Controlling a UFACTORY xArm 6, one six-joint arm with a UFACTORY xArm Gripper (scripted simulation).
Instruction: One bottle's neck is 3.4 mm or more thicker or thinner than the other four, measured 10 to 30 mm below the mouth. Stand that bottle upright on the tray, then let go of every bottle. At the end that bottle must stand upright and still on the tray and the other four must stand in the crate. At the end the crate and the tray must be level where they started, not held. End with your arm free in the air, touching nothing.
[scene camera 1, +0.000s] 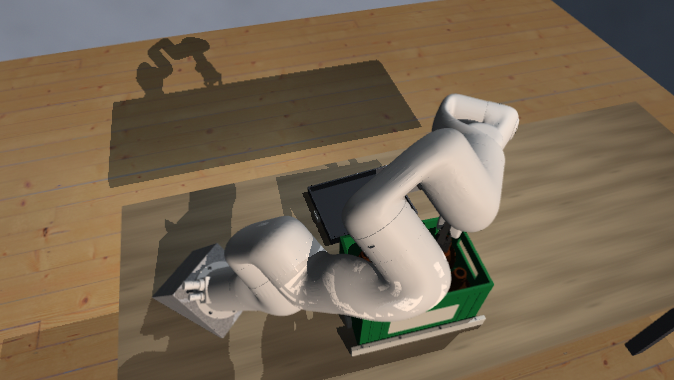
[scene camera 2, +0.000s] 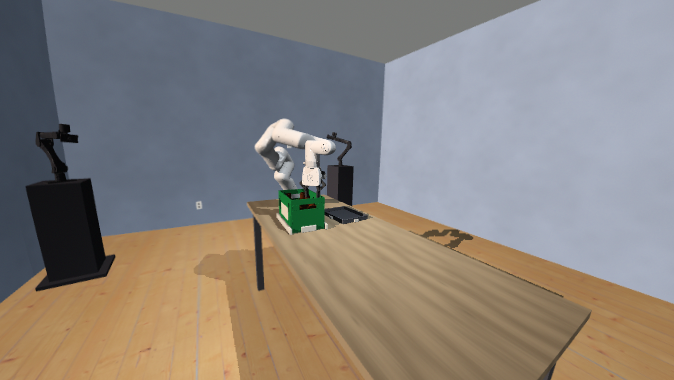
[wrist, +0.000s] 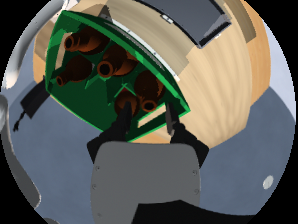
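Dark tray (scene camera 1: 329, 198), green crate (scene camera 1: 458, 305). Green crate (scene camera 2: 289, 209). Green crate (wrist: 90, 100), the gripper (wrist: 149, 108).
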